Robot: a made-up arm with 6 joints.
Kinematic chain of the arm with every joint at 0, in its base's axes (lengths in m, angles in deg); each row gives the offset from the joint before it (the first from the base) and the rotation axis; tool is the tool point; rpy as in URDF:
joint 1: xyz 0 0 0.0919 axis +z
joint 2: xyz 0 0 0 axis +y
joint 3: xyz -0.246 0 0.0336 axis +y
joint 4: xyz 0.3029 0 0.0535 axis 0.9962 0 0.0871
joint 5: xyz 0 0 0 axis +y
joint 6: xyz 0.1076 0 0.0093 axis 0.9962 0 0.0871
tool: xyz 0 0 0 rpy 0 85 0
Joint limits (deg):
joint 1: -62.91..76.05
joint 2: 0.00..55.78
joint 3: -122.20..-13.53
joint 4: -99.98..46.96
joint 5: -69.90..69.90
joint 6: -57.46..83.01
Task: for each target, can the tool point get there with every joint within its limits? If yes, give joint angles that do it. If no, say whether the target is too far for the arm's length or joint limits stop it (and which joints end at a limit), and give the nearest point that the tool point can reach.
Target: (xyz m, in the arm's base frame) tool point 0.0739 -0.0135 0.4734
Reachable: yes | joints -8.44 15.74 -45.84 4.81 -16.29 -26.89
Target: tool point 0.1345 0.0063 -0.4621
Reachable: no: joint limits stop it (at a limit: joint 2, joint 3) | nearest point 0.1468 0.0069 0.0422 | short by 0.504 m
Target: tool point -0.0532 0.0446 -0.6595
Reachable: no: too far | nearest point 0.0243 0.1320 0.0436 | short by 0.713 m
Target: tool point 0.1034 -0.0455 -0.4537
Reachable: no: joint limits stop it (at a limit: joint 2, joint 3) | nearest point 0.1310 -0.0576 0.0423 | short by 0.497 m
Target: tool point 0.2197 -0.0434 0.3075
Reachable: yes | joints -18.03 37.09 -40.77 29.62 30.03 -22.27
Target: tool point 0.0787 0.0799 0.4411
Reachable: yes | joints 45.48 17.43 -43.40 0.71 -4.58 18.31
